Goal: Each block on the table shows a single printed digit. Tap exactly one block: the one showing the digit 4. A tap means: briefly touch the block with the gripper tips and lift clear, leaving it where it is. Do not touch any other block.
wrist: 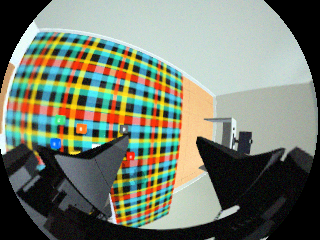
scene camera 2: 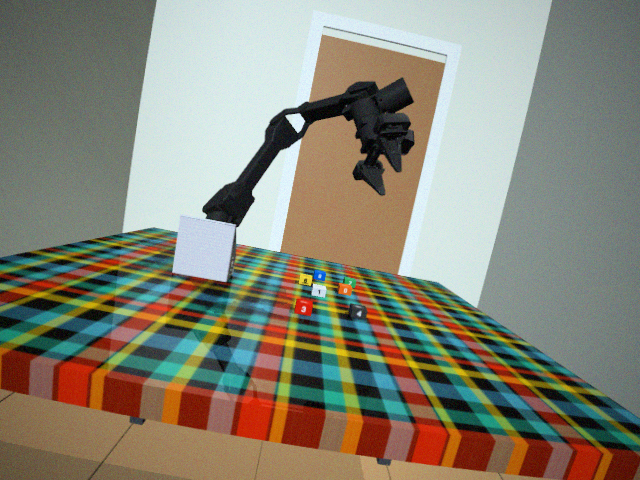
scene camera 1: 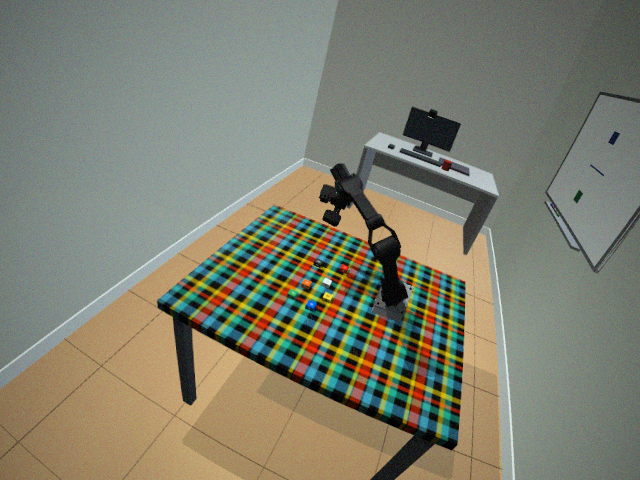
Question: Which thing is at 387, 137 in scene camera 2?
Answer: My gripper.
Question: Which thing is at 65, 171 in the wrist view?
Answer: My gripper.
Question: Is my gripper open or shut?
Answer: Open.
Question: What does my gripper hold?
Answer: Nothing.
